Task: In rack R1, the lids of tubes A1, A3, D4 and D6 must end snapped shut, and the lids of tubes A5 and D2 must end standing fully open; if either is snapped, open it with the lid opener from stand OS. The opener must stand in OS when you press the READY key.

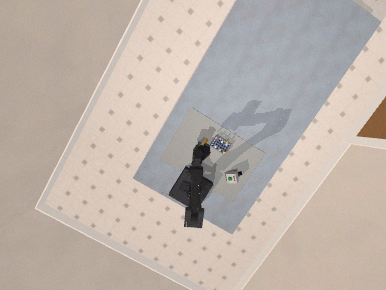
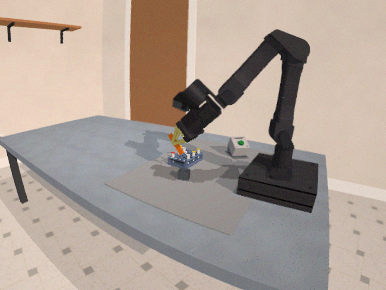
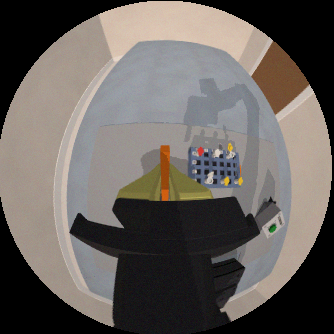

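Note:
My gripper is shut on the orange lid opener, a thin flat bar gripped between the olive fingers. It hangs tilted just above the left side of the blue rack R1. The rack holds tubes with red, white and yellow lids in the far row, and white, yellow and orange lids in the near row. The lid states are too small to tell. The dark stand OS is empty in front of the rack.
The grey READY key box with a green button stands right of the rack. The arm's black base sits at the mat's right end. The grey table extends far to the left.

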